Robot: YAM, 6 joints.
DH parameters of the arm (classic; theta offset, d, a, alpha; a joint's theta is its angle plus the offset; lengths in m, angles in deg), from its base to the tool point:
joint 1: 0 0.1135 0.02 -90
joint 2: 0 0 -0.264 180
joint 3: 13.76 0 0.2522 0
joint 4: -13.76 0 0.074 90
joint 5: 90 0 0 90
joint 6: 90 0.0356 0 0
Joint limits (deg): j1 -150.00..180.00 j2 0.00..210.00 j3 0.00..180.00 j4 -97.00..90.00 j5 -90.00..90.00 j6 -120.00..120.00
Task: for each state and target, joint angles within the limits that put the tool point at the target. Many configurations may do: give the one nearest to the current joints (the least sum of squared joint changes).
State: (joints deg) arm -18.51 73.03 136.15 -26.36 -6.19 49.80
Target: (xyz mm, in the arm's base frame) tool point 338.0 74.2 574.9
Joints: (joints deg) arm 11.49 99.59 132.05 -22.43 -8.74 49.80
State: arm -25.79 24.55 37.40 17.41 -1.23 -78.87
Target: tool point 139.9 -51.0 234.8
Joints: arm -20.63 28.17 14.89 10.44 -2.50 -78.87
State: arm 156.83 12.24 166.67 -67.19 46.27 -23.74
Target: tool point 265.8 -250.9 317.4
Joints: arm 133.00 0.22 130.79 -97.00 40.83 -23.74
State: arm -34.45 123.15 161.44 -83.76 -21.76 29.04
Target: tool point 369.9 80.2 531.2
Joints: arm 9.99 121.68 170.14 -64.90 -24.59 29.04
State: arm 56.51 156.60 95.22 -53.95 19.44 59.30
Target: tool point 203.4 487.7 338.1
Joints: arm 68.54 130.90 134.72 -32.10 17.72 59.30
